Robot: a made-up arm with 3 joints. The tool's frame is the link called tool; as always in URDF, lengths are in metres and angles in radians.
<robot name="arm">
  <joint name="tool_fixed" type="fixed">
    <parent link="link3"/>
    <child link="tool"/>
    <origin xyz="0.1 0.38 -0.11"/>
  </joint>
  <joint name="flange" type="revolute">
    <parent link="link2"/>
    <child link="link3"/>
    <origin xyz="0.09 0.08 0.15"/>
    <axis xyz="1 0 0"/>
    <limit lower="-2.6" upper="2.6" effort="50" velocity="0.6"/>
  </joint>
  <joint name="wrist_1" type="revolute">
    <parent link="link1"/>
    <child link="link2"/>
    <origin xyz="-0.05 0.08 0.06"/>
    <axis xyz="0 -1 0"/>
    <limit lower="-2.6" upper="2.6" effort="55" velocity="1.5"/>
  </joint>
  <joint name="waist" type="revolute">
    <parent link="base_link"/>
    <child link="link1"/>
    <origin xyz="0 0 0.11"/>
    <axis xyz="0 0 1"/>
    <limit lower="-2.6" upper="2.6" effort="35" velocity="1.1"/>
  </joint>
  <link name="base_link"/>
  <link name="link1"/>
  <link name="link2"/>
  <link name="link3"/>
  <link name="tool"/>
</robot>
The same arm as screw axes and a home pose.
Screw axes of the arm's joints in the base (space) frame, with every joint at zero. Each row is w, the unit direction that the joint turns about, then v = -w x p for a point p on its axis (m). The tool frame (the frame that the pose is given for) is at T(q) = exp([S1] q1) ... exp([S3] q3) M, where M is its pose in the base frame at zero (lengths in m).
S1 = (0, 0, 1, 0, 0, 0)
S2 = (0, -1, 0, 0.17, 0, 0.05)
S3 = (1, 0, 0, 0, 0.32, -0.16)
M =
1 0 0 0.14
0 1 0 0.54
0 0 1 0.21
0 0 0 1
Joint limits (rad, base to tool): -2.6..2.6 -2.6..2.6 -2.6..2.6

